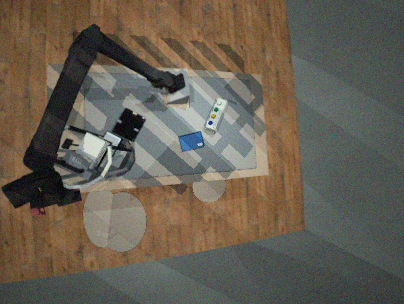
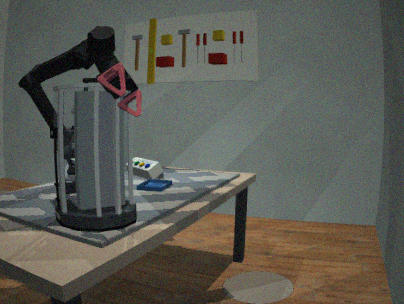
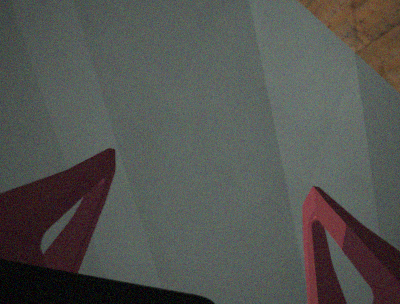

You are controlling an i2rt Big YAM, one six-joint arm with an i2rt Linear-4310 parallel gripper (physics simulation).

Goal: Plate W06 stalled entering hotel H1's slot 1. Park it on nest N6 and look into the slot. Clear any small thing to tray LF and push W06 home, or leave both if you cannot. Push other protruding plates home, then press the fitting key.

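Places are measured from the arm's base along level axes (x ahead, y left, z up), in metres.
Pixels of known places: gripper, fingertip midpoint: (image 1: 61, 209) (image 2: 131, 105) (image 3: 212, 177); arm's base, link origin: (image 1: 176, 84).
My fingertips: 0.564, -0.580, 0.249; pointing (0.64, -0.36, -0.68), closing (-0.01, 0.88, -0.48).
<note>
Ahead of a thing's pixels: the offset from my fingertips to its top centre, as dx, dy, dz. "pt": to the spot under its first point. Level surfaces: height alone.
My gripper (image 1: 59, 207) (image 2: 131, 105) (image 3: 212, 177) is open and empty, its pink fingers wide apart. It hangs high, near the top of the caged hotel and beyond the table edge. The hotel is a grey tower @(-0.191, +0.123, +0.081) (image 2: 87, 150) with a white top @(pt -0.227, +0.161, +0.001) (image 1: 93, 145), inside a ring of pale posts on a dark round base @(pt -0.125, +0.019, -0.294) (image 2: 95, 220). Its slots and plate W06 cannot be made out. A small pale square piece @(-0.239, +0.163, -0.159) (image 1: 112, 138) is beside the tower top. A blue tray @(-0.201, +0.619, -0.309) (image 1: 192, 141) (image 2: 155, 185) lies on the mat. The white key box @(-0.342, +0.816, -0.242) (image 1: 216, 116) (image 2: 146, 167) has coloured keys.
A black square block @(-0.359, +0.256, -0.250) (image 1: 129, 125) stands between the cage and the arm's base. The arm (image 1: 62, 110) (image 2: 60, 62) reaches around the hotel. The grey mat @(dz -0.326) (image 1: 235, 155) covers most of the wooden table (image 1: 262, 150) (image 2: 200, 210). A tool board (image 2: 225, 70) hangs on the wall.
</note>
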